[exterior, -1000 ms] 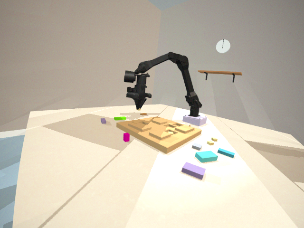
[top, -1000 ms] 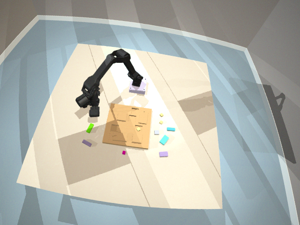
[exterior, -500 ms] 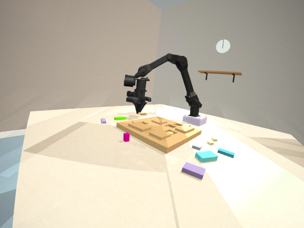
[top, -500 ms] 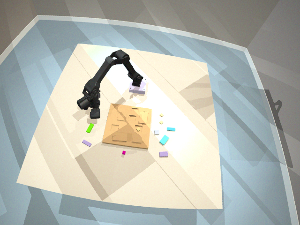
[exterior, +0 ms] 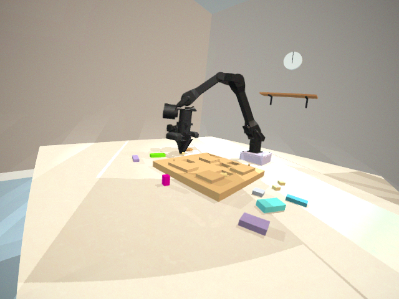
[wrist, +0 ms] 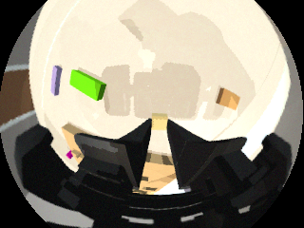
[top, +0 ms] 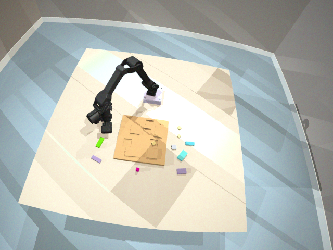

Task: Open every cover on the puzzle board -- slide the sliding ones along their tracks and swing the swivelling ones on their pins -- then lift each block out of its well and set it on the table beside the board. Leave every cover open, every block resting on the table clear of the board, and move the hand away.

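My gripper tip is now 3 cm short of the tan puzzle board, 25 cm to the right of it and 1 cm below it. Also, from my gripper tip: green block 12 cm ahead, 1 cm to the right; then magenta block 22 cm ahead, 26 cm to the left; then orange block 9 cm behind, 8 cm to the right, 1 cm below.
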